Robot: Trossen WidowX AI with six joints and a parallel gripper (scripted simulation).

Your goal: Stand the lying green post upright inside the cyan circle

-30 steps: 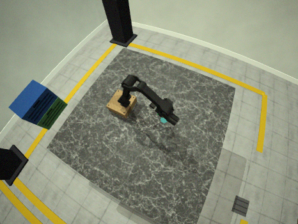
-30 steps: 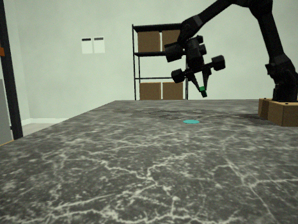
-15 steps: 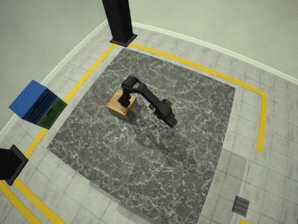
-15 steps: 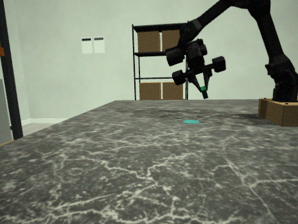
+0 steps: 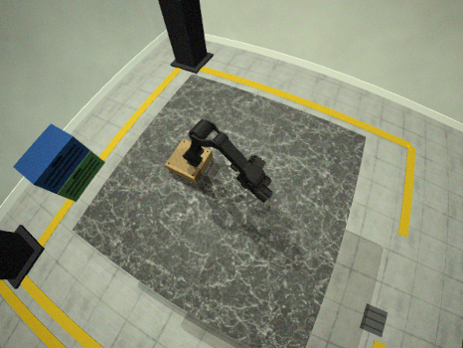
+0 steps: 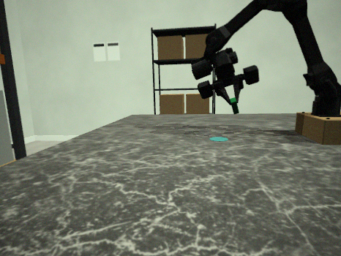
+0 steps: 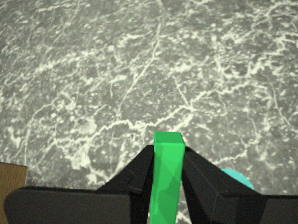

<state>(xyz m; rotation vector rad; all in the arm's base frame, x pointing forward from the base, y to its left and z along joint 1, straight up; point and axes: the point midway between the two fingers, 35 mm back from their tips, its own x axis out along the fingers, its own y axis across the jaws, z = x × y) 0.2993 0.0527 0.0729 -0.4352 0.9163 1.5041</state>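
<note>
My gripper is now 4 cm above the green post and 1 cm past it. Also, from my hand: cyan circle 14 cm below, 3 cm ahead, 1 cm to the right.
</note>
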